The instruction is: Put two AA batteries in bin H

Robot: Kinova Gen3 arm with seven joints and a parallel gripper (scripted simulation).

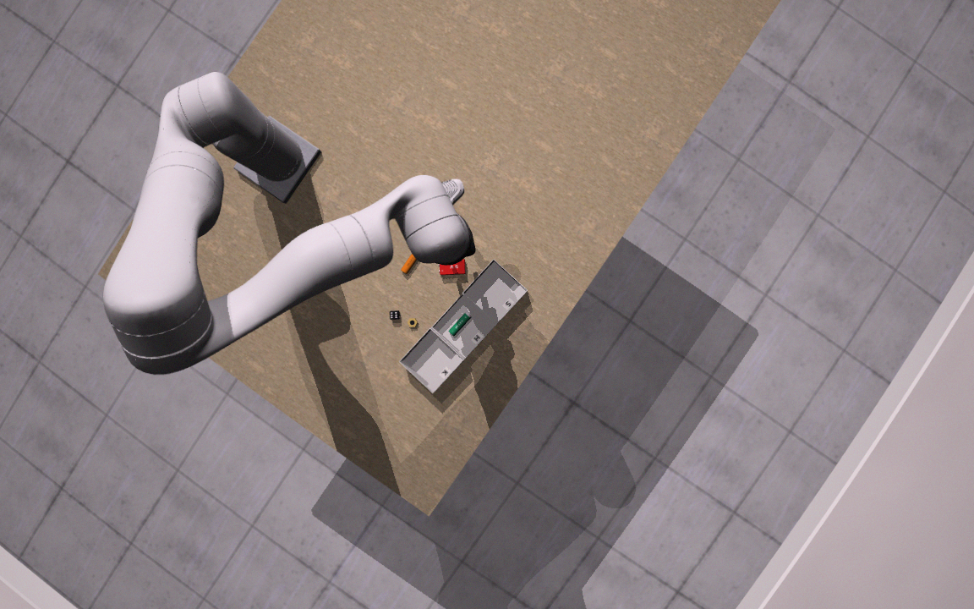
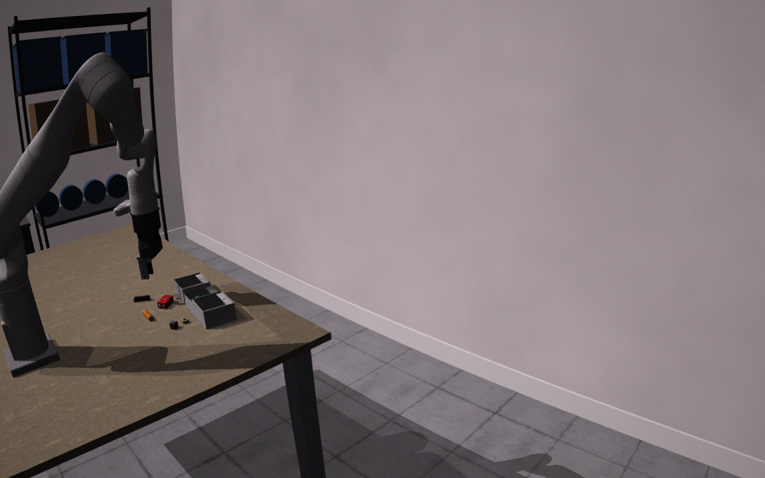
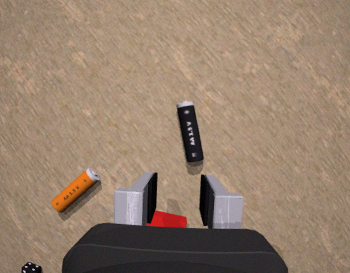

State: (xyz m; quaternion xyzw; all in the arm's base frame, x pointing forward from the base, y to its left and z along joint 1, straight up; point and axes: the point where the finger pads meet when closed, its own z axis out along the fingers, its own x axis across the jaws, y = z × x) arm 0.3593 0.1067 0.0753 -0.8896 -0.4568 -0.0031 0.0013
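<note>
The black AA battery lies 3 cm behind my hand, 3 cm to the left of it and 9 cm below it. Round my hand: orange AA battery (4 cm behind, 8 cm to the right, 9 cm below); then green AA battery (11 cm ahead, 11 cm to the right, 8 cm below); then red 9 V battery (2 cm ahead, 5 cm to the right, 8 cm below).
</note>
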